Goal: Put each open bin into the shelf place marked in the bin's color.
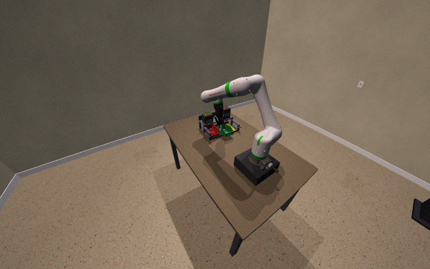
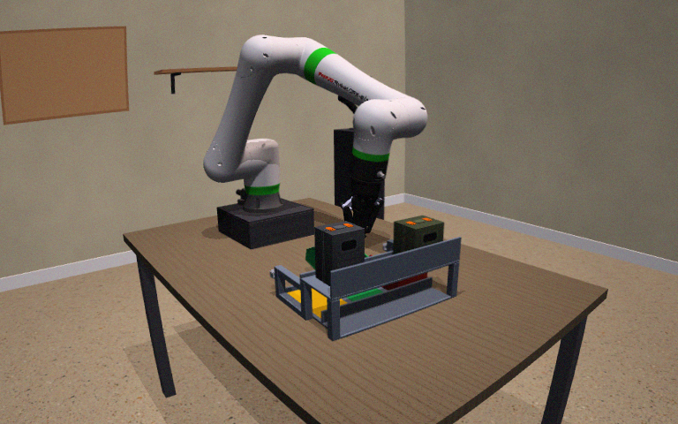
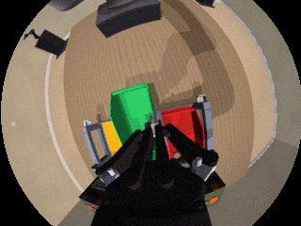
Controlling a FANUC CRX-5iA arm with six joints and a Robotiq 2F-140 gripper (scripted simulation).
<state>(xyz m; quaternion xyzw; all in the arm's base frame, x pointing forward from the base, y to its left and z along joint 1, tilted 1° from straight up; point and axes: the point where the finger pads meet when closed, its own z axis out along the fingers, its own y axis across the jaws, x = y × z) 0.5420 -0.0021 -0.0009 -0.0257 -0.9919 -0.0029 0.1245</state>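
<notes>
Now: the green bin 2 cm behind my hand, 5 cm to the right of it and 4 cm below it. Also, from my hand: olive box 18 cm ahead, 6 cm to the left, 5 cm above; then black box 16 cm ahead, 17 cm to the right, 6 cm above; then red bin 8 cm ahead, 6 cm to the left, 6 cm below.
</notes>
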